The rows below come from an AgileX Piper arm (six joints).
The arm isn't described. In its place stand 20 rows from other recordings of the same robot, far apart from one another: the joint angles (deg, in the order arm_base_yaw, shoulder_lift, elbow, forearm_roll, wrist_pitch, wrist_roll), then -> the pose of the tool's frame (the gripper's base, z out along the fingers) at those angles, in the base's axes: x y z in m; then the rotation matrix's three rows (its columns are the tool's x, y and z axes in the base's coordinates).
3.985 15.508 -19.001 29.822 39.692 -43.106 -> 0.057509 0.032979 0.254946; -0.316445 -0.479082 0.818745; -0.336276 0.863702 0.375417; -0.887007 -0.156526 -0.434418
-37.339 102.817 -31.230 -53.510 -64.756 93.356 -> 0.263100 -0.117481 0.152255; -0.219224 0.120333 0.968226; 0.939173 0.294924 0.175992; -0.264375 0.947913 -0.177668
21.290 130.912 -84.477 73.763 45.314 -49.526 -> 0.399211 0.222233 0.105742; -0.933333 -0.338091 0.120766; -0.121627 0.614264 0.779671; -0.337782 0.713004 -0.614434
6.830 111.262 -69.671 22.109 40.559 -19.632 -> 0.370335 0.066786 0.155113; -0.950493 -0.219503 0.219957; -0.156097 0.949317 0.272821; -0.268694 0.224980 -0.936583
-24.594 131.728 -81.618 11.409 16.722 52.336 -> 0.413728 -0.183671 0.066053; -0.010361 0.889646 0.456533; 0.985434 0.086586 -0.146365; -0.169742 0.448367 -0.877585
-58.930 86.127 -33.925 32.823 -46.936 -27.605 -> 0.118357 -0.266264 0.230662; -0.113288 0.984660 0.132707; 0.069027 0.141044 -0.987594; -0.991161 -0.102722 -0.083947
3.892 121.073 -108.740 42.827 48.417 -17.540 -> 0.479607 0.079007 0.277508; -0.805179 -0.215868 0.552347; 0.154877 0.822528 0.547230; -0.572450 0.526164 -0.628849
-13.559 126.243 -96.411 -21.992 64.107 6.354 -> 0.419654 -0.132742 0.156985; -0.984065 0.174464 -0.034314; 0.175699 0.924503 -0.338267; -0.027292 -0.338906 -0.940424
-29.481 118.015 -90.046 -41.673 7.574 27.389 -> 0.418917 -0.245990 0.233093; -0.539973 0.439359 0.717909; 0.027756 0.861776 -0.506529; -0.841224 -0.253586 -0.477531
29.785 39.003 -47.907 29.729 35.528 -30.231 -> 0.096235 0.085296 0.385537; -0.199642 -0.735272 0.647702; -0.216268 0.677772 0.702747; -0.955704 0.000221 -0.294328
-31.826 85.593 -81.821 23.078 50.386 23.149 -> 0.291829 -0.148783 0.371634; -0.282797 0.640790 0.713733; 0.871654 0.482233 -0.087581; -0.400307 0.597360 -0.694921
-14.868 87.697 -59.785 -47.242 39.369 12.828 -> 0.294832 -0.122122 0.265851; -0.907869 0.101999 0.406657; -0.175642 0.788200 -0.589823; -0.380688 -0.606908 -0.697667
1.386 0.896 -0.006 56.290 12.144 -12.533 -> 0.055863 0.017281 0.201685; -0.170220 -0.112596 0.978952; 0.669508 0.715726 0.198734; -0.723038 0.689245 -0.046447
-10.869 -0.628 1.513 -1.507 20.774 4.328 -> 0.051789 -0.010808 0.172342; -0.271070 0.211410 0.939056; 0.103899 0.976309 -0.189805; -0.956936 0.046116 -0.286613
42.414 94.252 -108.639 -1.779 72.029 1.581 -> 0.255703 0.229963 0.433424; -0.598611 -0.650283 0.467758; -0.522491 0.759589 0.387334; -0.607180 -0.012537 -0.794465
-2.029 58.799 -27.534 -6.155 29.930 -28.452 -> 0.171780 -0.010957 0.217912; -0.725272 -0.406905 0.555345; -0.530026 0.844816 -0.073204; -0.439377 -0.347440 -0.828392
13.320 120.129 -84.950 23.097 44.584 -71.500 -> 0.412117 0.123324 0.157426; -0.290514 -0.931291 0.219769; -0.874100 0.351731 0.335014; -0.389295 -0.094774 -0.916225
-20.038 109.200 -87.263 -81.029 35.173 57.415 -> 0.399749 -0.200912 0.295467; -0.629400 0.581868 0.515059; -0.093442 0.601331 -0.793517; -0.771443 -0.547568 -0.324107
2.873 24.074 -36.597 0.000 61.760 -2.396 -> 0.055539 0.002787 0.306413; -0.694091 -0.079209 0.715516; -0.076692 0.996408 0.035908; -0.715790 -0.029950 -0.697673
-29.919 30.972 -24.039 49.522 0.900 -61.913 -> 0.104542 -0.058906 0.310935; -0.142063 0.468829 0.871790; -0.165875 0.856994 -0.487901; -0.975861 -0.213920 -0.043980
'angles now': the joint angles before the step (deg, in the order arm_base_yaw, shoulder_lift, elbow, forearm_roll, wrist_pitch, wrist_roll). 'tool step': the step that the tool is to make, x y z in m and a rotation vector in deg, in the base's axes. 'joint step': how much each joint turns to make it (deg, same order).
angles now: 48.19, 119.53, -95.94, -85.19, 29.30, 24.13
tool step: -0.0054, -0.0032, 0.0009, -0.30, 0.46, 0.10
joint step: 0.24, -1.31, 1.83, 0.19, 0.08, -0.01
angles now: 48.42, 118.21, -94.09, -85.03, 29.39, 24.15
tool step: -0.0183, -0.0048, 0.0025, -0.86, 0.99, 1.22
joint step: 1.28, -3.51, 4.80, 0.20, -0.01, 0.00
